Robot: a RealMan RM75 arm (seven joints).
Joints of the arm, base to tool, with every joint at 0 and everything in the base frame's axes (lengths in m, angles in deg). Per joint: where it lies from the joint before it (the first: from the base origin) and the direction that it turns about. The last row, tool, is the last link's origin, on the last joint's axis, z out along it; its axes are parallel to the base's.
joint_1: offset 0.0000 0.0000 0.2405 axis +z
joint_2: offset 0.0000 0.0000 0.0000 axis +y
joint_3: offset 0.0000 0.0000 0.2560 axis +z
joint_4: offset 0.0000 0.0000 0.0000 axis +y
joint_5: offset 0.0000 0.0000 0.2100 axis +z
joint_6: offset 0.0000 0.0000 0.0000 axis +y
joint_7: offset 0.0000 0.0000 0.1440 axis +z
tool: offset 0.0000 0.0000 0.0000
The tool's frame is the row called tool.
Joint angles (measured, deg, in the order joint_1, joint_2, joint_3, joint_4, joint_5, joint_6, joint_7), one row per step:
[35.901, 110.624, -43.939, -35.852, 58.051, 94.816, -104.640]
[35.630, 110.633, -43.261, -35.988, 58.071, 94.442, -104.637]
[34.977, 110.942, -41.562, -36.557, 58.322, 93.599, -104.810]
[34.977, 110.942, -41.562, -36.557, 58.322, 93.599, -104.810]
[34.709, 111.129, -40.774, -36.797, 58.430, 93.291, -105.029]
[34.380, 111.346, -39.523, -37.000, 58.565, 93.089, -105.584]
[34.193, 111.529, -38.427, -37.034, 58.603, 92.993, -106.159]
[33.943, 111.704, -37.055, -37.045, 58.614, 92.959, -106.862]
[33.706, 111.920, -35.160, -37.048, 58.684, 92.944, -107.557]
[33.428, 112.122, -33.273, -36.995, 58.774, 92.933, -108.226]
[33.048, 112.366, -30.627, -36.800, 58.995, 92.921, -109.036]
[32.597, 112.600, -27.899, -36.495, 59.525, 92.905, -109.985]
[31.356, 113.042, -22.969, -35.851, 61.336, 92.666, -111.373]
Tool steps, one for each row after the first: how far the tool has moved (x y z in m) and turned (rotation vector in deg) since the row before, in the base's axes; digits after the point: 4 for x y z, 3 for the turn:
[0.0019, 0.0006, 0.0018, 0.918, 0.167, -0.535]
[0.0032, 0.0013, 0.0032, 2.345, 0.701, -0.972]
[0.0000, 0.0000, 0.0000, 0.000, 0.000, 0.000]
[0.0012, 0.0004, 0.0012, 1.013, 0.357, -0.289]
[0.0016, 0.0002, 0.0019, 1.347, 0.618, -0.197]
[0.0011, 0.0001, 0.0012, 1.016, 0.538, -0.068]
[0.0017, -0.0002, 0.0018, 1.197, 0.641, -0.119]
[0.0017, 0.0001, 0.0027, 1.599, 0.987, -0.308]
[0.0021, -0.0003, 0.0026, 1.579, 1.003, -0.410]
[0.0031, -0.0005, 0.0037, 2.196, 1.526, -0.742]
[0.0034, -0.0008, 0.0040, 2.471, 1.755, -0.747]
[0.0082, -0.0030, 0.0084, 5.112, 3.744, -2.118]

